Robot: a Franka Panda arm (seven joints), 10 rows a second.
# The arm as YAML. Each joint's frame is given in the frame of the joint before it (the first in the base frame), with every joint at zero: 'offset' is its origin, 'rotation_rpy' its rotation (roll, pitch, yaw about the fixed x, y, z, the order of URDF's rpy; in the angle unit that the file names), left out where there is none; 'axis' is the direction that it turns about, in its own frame. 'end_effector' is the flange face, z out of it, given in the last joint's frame.
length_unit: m
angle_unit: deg
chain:
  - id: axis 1
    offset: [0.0, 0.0, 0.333]
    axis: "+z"
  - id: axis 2
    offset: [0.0, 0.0, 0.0]
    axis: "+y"
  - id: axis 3
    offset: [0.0, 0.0, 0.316]
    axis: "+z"
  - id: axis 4
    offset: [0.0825, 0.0, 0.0]
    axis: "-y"
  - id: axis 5
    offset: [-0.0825, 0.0, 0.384]
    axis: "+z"
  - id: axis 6
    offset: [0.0, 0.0, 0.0]
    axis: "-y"
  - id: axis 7
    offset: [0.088, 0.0, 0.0]
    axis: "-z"
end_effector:
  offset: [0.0, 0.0, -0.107]
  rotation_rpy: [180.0, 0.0, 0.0]
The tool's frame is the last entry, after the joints.
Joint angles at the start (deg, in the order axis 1, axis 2, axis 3, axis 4, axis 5, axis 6, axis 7):
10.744 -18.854 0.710 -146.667 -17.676 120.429 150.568
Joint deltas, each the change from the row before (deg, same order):
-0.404 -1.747 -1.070 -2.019 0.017 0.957 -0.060
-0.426 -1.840 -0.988 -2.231 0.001 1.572 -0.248
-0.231 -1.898 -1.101 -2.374 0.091 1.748 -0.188
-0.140 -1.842 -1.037 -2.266 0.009 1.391 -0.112
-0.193 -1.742 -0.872 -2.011 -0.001 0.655 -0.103
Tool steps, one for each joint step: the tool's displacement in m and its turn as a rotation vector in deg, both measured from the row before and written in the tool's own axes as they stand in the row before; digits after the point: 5 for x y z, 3 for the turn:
0.01262 -0.00043 0.00527 -0.318 -0.669 1.200
0.01175 0.00047 0.00525 -0.059 -1.134 0.907
0.01124 0.00180 0.00550 -0.118 -1.339 0.889
0.01063 0.00274 0.00527 -0.175 -1.077 0.771
0.01039 0.00312 0.00494 -0.385 -0.551 0.704

